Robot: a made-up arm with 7 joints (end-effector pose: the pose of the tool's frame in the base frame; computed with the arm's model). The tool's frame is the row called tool. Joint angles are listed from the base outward.
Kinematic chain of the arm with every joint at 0, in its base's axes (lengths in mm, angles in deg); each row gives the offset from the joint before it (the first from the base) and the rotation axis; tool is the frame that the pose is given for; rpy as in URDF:
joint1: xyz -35 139 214 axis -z
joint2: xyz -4 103 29 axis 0.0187 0.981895 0.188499
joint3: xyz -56 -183 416 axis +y
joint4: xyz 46 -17 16 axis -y
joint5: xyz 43 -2 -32 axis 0.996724 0.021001 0.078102
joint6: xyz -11 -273 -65 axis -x
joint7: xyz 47 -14 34 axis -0.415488 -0.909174 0.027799
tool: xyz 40 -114 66 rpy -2.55 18.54 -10.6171
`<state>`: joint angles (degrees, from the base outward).
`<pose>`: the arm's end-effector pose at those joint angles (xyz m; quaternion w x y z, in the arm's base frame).
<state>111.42 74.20 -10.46 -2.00 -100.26 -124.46 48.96</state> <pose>-0.4767 -0.5159 0.4775 0.4766 0.2465 0.1534 -0.8298</pose>
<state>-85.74 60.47 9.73 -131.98 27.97 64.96 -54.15</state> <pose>0.3940 0.4569 0.5815 0.5885 0.6687 -0.3065 0.3355</pose>
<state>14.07 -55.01 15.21 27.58 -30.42 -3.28 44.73</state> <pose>-0.7035 -0.0244 0.5779 0.5730 -0.3740 -0.6099 -0.3998</pose>
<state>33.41 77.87 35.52 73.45 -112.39 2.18 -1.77</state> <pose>0.5926 -0.1000 0.5501 0.5582 -0.7541 0.3363 -0.0813</pose>
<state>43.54 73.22 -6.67 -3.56 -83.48 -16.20 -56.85</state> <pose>0.4705 -0.5348 0.3910 0.3626 -0.1813 0.8839 -0.2333</pose>
